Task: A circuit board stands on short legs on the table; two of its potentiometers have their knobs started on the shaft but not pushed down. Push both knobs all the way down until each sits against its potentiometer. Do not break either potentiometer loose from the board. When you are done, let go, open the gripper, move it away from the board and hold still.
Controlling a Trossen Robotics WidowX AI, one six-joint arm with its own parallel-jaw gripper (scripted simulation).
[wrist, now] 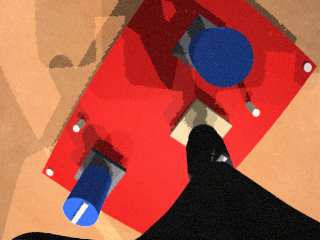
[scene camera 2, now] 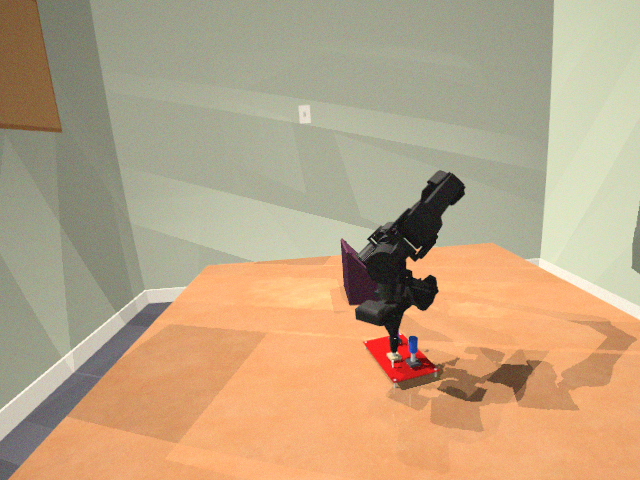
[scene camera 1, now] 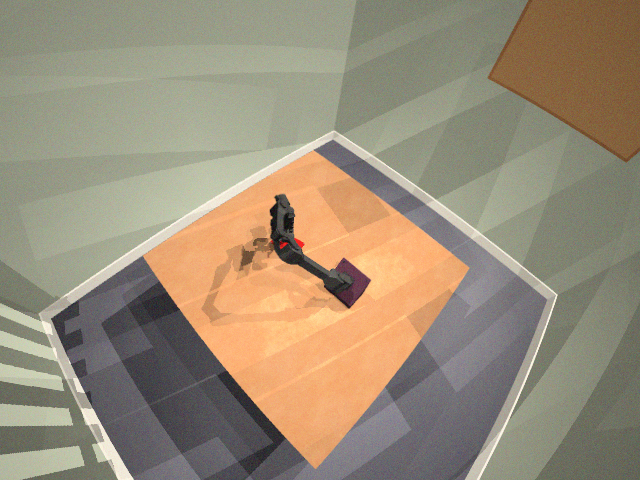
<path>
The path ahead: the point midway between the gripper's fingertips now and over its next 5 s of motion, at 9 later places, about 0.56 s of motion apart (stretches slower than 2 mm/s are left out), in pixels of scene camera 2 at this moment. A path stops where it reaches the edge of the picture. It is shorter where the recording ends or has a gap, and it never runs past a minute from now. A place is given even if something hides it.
The gripper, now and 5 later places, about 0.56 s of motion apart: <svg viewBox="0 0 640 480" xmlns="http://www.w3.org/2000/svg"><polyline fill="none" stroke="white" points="393,337 393,337 393,337 393,331 383,302 381,294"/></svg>
</path>
